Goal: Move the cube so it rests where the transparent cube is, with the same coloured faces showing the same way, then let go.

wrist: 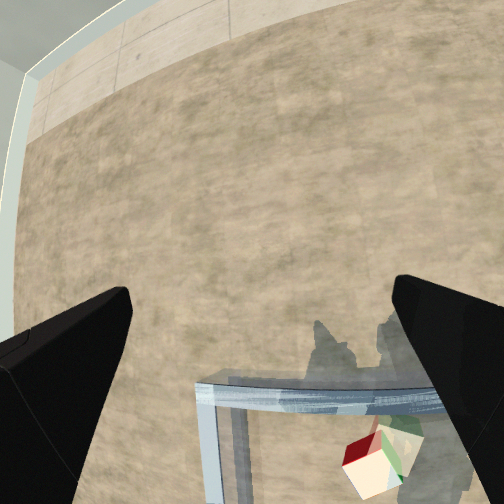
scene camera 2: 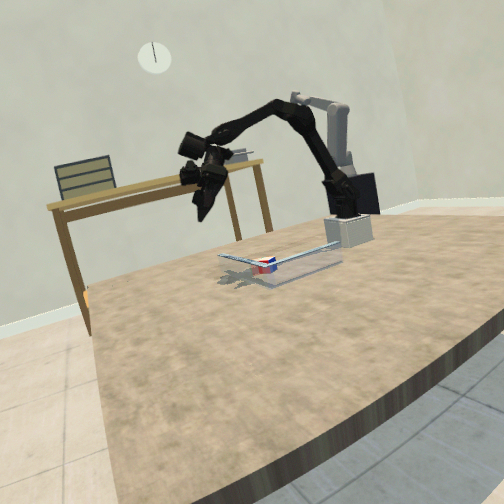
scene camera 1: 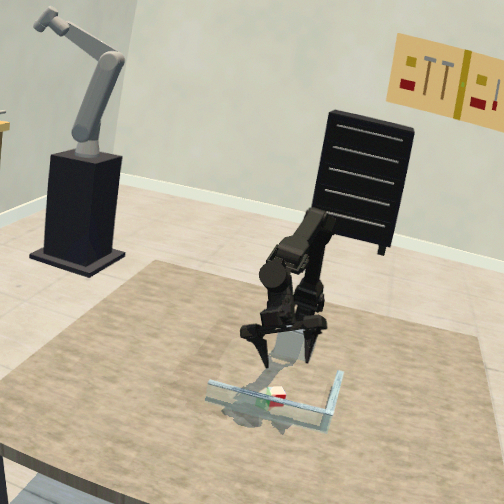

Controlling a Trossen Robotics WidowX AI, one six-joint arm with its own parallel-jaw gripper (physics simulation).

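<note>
A small cube [scene camera 1: 276, 397] with red, white and green faces rests on the table inside an L-shaped glass-like bracket. It shows red, white and blue sides in scene camera 2 [scene camera 2: 265, 265], and red, cream and green in the wrist view [wrist: 378, 464]. A faint transparent cube [wrist: 404, 440] overlaps it at nearly the same spot. My gripper [scene camera 1: 286, 350] hangs open and empty well above the cube; it also shows in scene camera 2 [scene camera 2: 203, 200]. Both fingers frame the wrist view [wrist: 260, 400].
The pale glass-like L-shaped bracket [scene camera 1: 322, 405] lies on the table around the cube. A black slatted cabinet [scene camera 1: 365, 180] and a second grey arm on a black pedestal [scene camera 1: 80, 200] stand beyond the table. A wooden table [scene camera 2: 150, 195] stands behind.
</note>
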